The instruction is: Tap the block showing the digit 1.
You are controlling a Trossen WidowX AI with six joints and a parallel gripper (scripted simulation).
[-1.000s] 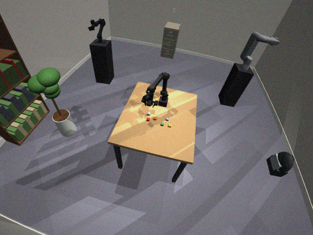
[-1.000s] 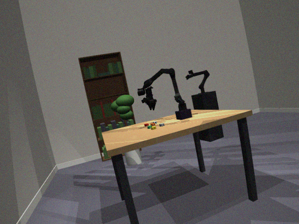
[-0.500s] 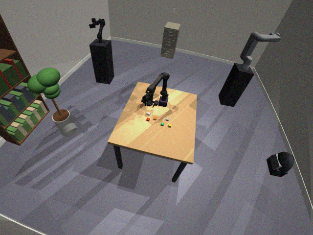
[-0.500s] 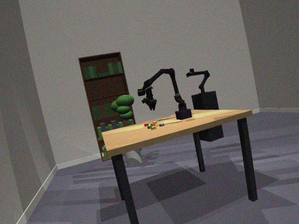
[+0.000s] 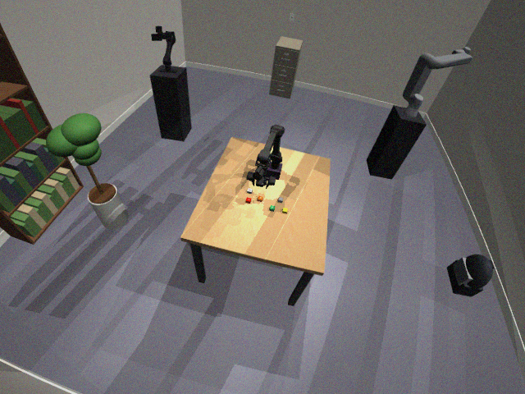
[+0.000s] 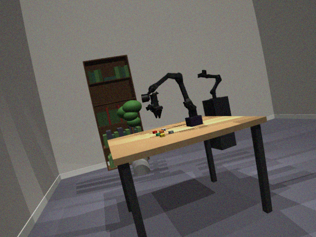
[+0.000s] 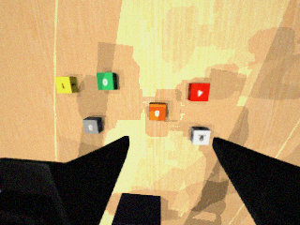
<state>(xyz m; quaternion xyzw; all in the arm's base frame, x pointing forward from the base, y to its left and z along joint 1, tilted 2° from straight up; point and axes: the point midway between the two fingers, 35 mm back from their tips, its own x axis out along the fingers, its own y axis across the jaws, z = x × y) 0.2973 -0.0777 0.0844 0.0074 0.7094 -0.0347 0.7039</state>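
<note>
The yellow block lies 70 mm ahead of my gripper tip, 200 mm to the left of it and 120 mm below it. Round my gripper tip: orange block 10 mm to the left, 120 mm below; then white block 60 mm behind, 70 mm to the right, 120 mm below; then red block 30 mm ahead, 70 mm to the right, 120 mm below.
</note>
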